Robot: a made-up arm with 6 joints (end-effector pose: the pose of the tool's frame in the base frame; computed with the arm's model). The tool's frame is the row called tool.
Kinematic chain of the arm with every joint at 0, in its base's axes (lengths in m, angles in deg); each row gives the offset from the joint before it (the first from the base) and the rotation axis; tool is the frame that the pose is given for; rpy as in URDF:
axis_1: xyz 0 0 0.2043 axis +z
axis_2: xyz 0 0 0 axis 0 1 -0.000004
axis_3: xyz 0.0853 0 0.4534 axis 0 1 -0.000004
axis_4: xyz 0.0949 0 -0.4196 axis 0 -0.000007 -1
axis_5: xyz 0 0 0 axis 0 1 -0.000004
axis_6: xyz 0.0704 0 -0.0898 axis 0 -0.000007 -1
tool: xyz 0 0 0 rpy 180 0 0
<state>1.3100 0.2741 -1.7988 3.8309 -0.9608 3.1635</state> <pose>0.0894 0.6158 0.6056 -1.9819 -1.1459 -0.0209</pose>
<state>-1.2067 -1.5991 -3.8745 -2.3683 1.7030 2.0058</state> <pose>-0.3089 0.6179 -0.1723 2.0018 -0.3523 -0.4210</pose>
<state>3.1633 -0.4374 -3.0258 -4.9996 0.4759 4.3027</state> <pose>0.3781 0.0288 1.1236 0.3666 0.3357 -0.7347</pose>
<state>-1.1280 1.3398 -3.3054 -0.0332 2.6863 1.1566</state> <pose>0.3420 -0.7291 0.3602 1.1760 -2.6596 -1.0950</pose>
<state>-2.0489 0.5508 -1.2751 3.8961 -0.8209 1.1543</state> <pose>-0.2085 -0.5716 0.2325 2.7670 -0.8790 0.7556</pose>
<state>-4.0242 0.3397 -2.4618 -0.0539 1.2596 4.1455</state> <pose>-0.4122 0.5067 0.8991 -1.6654 2.3133 1.3142</pose>
